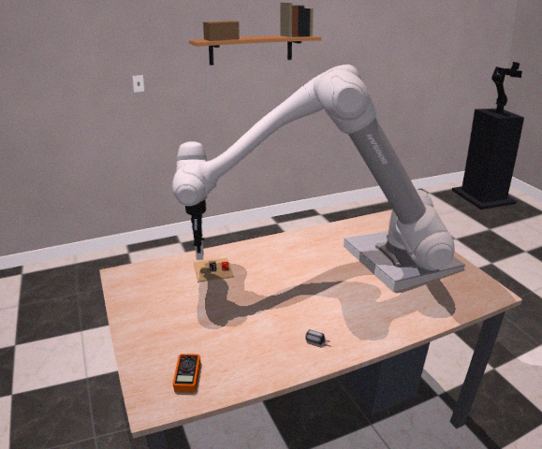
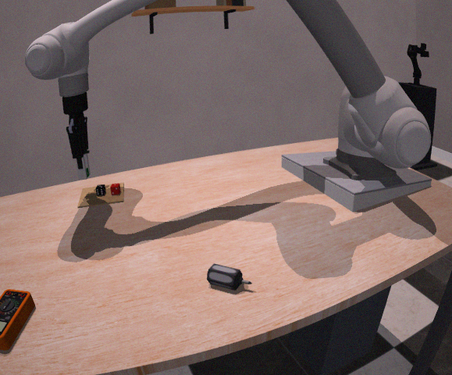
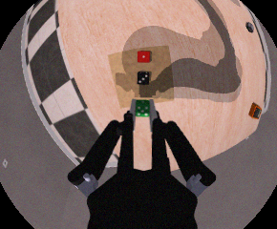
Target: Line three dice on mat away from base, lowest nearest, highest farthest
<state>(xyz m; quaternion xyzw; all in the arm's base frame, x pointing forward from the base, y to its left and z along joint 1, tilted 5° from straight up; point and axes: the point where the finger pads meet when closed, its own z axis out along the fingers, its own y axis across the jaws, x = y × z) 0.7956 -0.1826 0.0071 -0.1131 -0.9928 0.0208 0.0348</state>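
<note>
Right now my hand is 8 cm above the black die, 5 cm past it and 1 cm to the right of it. Also, from my hand: tan mat 9 cm below, 5 cm behind, 1 cm to the left; red die 9 cm behind, 8 cm below, 2 cm to the left; green die 2 cm below.
</note>
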